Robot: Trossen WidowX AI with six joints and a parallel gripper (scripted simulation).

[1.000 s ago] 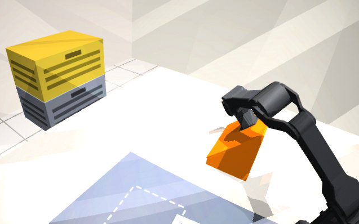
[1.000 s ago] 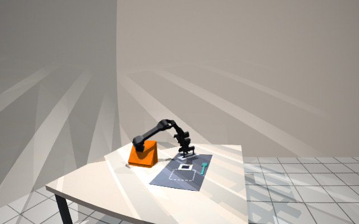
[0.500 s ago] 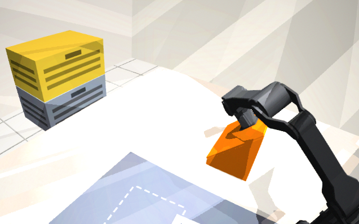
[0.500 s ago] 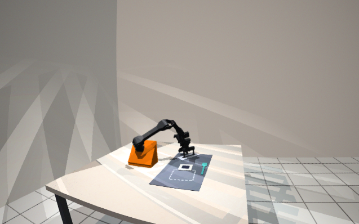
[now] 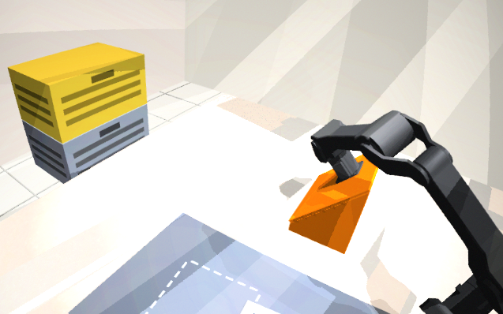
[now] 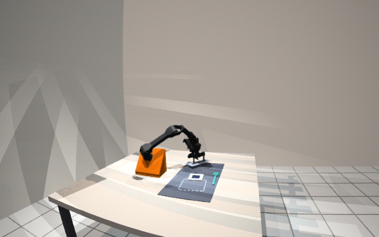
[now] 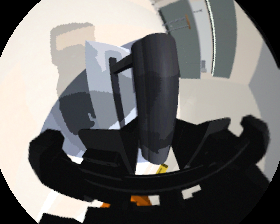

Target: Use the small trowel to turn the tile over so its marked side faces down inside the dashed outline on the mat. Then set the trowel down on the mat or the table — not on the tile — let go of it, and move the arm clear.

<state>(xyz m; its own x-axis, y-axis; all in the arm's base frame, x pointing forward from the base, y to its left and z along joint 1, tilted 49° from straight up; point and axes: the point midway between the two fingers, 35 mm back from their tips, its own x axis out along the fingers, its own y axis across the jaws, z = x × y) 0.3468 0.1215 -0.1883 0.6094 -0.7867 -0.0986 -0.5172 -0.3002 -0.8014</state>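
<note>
Now: the white tile 30 mm ahead of my gripper tip, 220 mm to the right of it and 70 mm below it. Round my gripper tip: teal trowel 170 mm ahead, 190 mm to the right, 70 mm below; grey mat 30 mm ahead, 210 mm to the right, 90 mm below.
</note>
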